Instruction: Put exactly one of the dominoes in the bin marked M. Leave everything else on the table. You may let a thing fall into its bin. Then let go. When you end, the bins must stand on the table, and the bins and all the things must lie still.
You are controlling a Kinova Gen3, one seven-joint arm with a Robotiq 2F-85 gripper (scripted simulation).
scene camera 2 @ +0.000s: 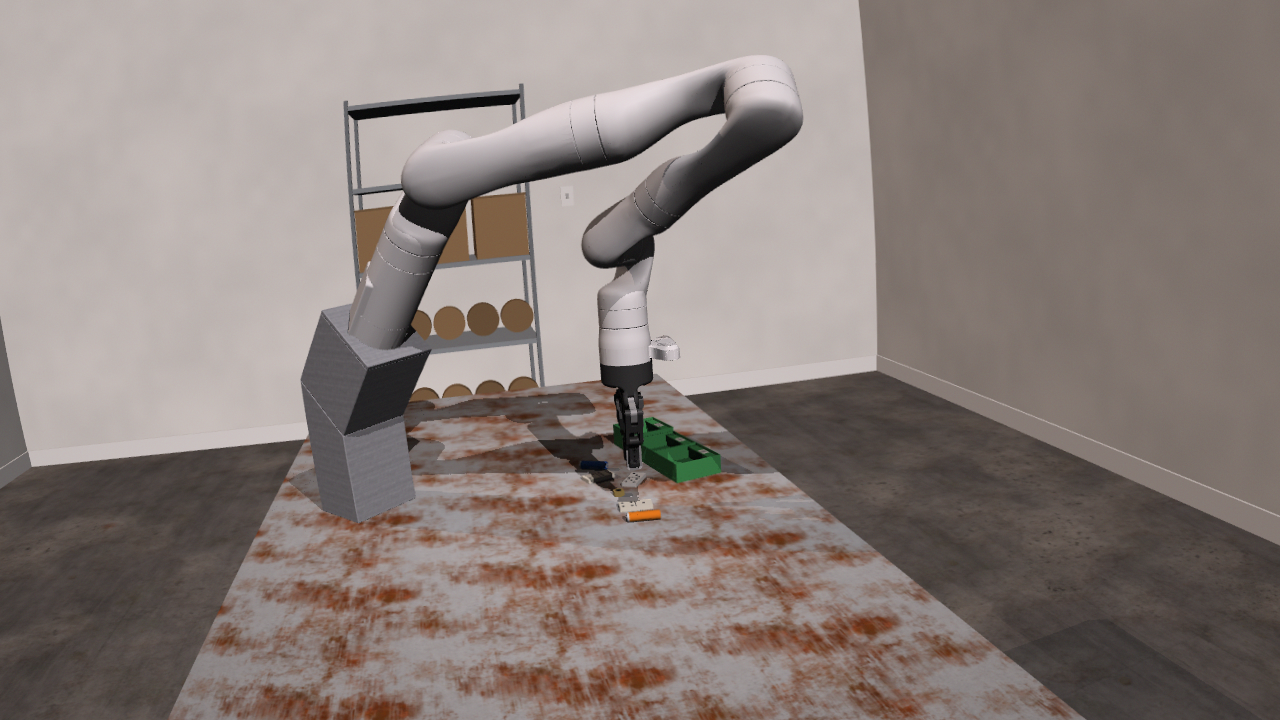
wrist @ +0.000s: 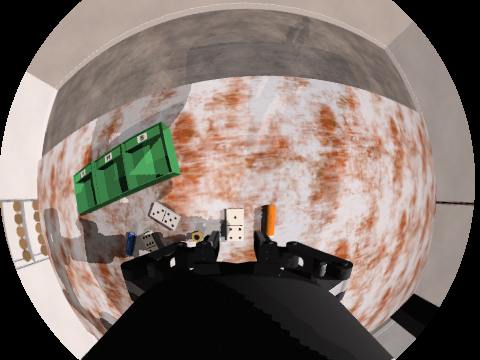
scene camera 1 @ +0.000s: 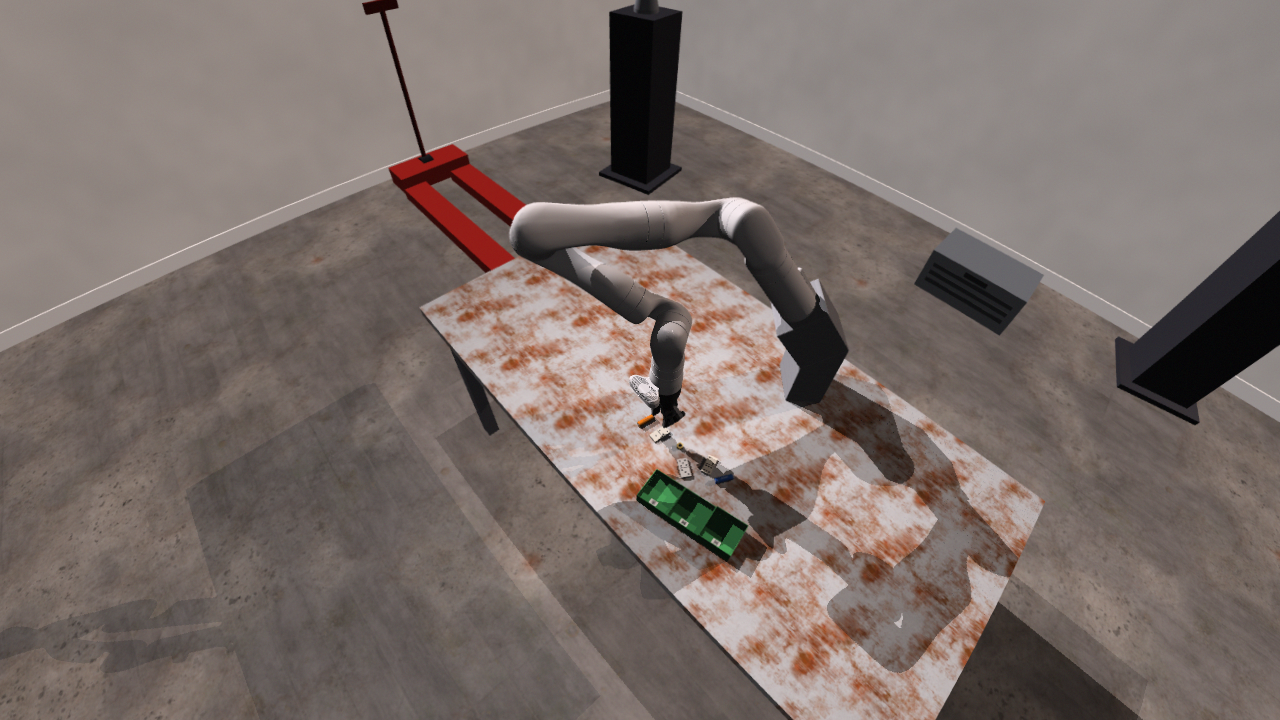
Labels:
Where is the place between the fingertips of the gripper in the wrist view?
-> At 236, 239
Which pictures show the green bin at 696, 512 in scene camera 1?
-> Scene camera 2, the wrist view and scene camera 1: all of them.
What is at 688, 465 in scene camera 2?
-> A green bin.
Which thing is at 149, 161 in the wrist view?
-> A green bin.

